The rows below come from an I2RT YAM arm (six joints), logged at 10 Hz.
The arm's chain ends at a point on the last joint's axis. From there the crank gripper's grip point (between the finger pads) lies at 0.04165 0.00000 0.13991 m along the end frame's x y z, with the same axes.
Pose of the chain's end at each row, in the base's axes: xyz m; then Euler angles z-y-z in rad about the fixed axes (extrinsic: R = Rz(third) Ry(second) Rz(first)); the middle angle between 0 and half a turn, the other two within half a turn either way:
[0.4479, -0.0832, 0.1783, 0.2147, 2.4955, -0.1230]
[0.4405, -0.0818, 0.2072, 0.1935, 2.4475, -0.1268]
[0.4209, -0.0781, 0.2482, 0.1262, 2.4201, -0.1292]
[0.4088, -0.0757, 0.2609, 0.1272, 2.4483, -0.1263]
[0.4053, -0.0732, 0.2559, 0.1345, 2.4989, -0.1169]
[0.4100, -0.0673, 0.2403, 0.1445, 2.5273, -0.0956]
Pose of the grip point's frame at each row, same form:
[0.5003, -0.0807, 0.0421, 0.2147, 2.4955, -0.1230]
[0.4991, -0.0812, 0.0735, 0.1935, 2.4475, -0.1268]
[0.4825, -0.0808, 0.1159, 0.1262, 2.4201, -0.1292]
[0.4666, -0.0777, 0.1269, 0.1272, 2.4483, -0.1263]
[0.4564, -0.0736, 0.1192, 0.1345, 2.4989, -0.1169]
[0.4573, -0.0658, 0.1022, 0.1445, 2.5273, -0.0956]

